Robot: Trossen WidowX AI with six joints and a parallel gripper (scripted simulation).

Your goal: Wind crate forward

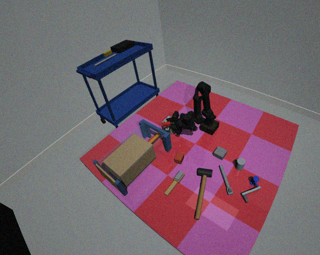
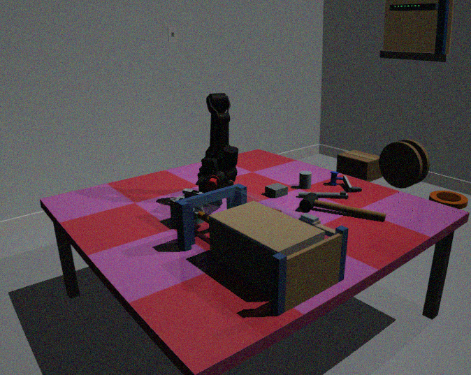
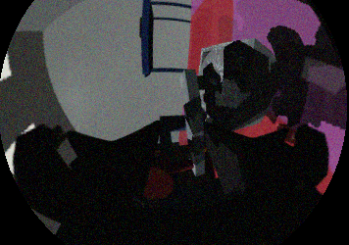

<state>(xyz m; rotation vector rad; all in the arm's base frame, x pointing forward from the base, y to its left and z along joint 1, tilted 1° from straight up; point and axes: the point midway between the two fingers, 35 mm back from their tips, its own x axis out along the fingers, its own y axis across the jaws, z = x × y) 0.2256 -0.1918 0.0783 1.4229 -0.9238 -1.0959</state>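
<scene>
My gripper tip is 1 cm to the right of the red-knobbed winch handle, 1 cm short of it and 1 cm above it. Round my gripper tip: frame 11 cm ahead, 2 cm to the right, 2 cm below; red knob 4 cm ahead, 3 cm to the left, 2 cm above; grey winch 10 cm below, 6 cm behind, 3 cm to the right.
</scene>
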